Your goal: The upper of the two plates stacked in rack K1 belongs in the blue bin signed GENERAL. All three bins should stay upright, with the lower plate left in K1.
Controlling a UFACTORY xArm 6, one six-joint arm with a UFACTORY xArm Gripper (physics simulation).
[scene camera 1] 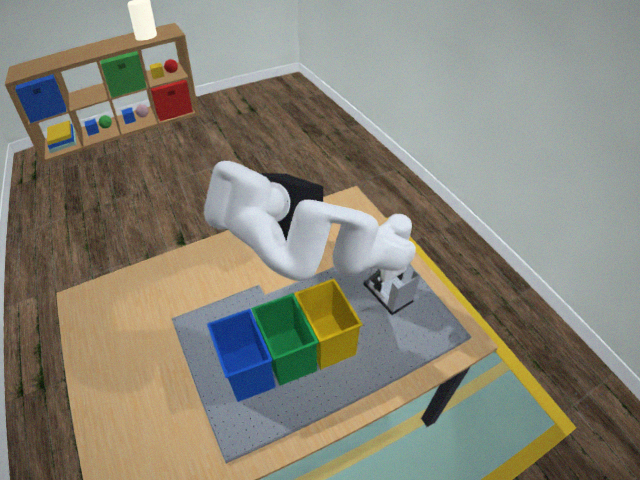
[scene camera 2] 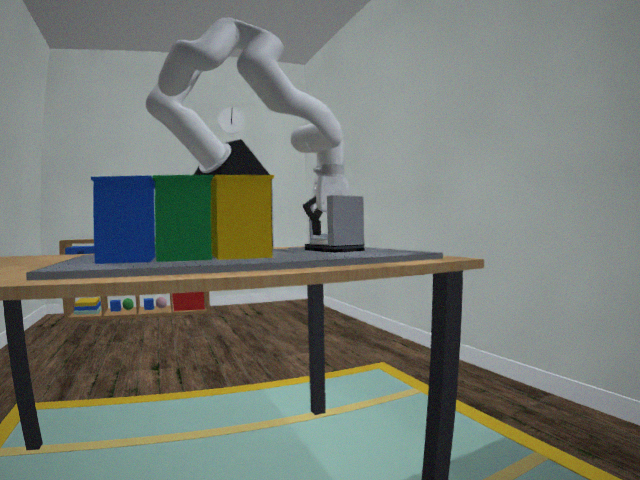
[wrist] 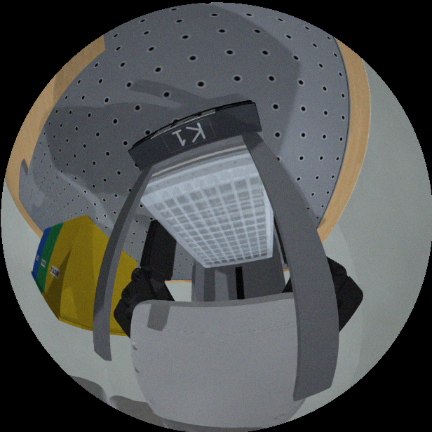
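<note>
Rack K1 stands at the right of the pegboard. A pale gridded plate lies flat between its uprights. The lower plate is hard to tell apart below it. My gripper is open and points down into the rack, its black fingers on either side of the plate with nothing gripped; rack walls partly hide them. The blue bin stands upright, farthest from the rack; its sign is too small to read.
The green bin and yellow bin stand upright in a row with the blue one, the yellow nearest the rack. All stand on the grey pegboard on the wooden table. Tall rack uprights flank the fingers.
</note>
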